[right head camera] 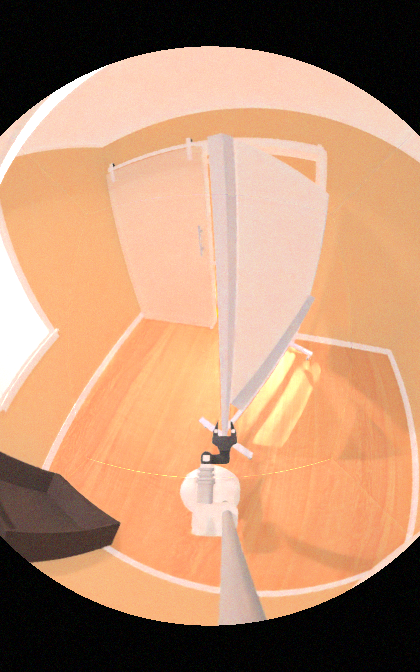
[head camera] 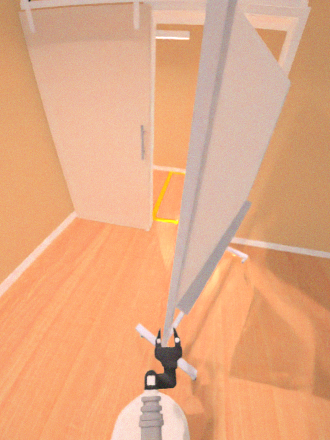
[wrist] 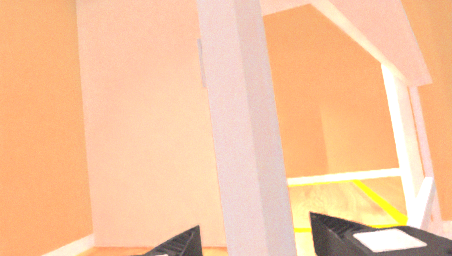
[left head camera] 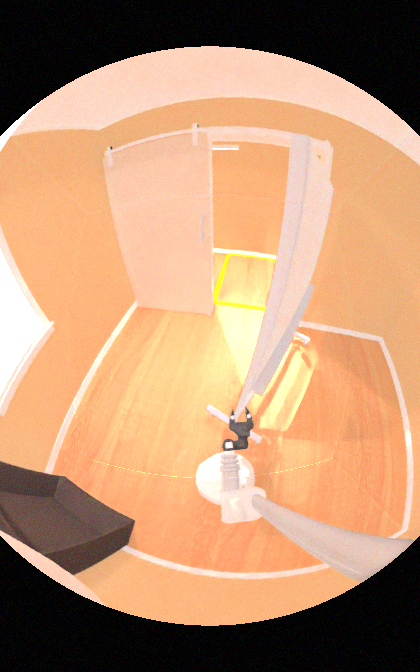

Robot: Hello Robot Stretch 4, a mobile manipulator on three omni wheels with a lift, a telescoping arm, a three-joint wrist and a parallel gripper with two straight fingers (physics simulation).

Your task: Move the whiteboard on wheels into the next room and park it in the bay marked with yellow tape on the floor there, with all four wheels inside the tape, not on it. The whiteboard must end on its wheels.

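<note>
The whiteboard stands upright on its wheeled feet, seen nearly edge-on, with its near upright post towards me. My gripper is open, low down at that post. The post shows between the two fingers in the wrist view, with a gap on either side. The near foot bar lies crosswise under the gripper. The yellow tape bay shows through the doorway, partly hidden by the whiteboard. The wheels are mostly too small or hidden to tell.
A sliding door with a bar handle stands left of the doorway. The doorway's right side is partly behind the whiteboard. The far foot bar is near the right-hand wall. Dark brown furniture is at the lower left.
</note>
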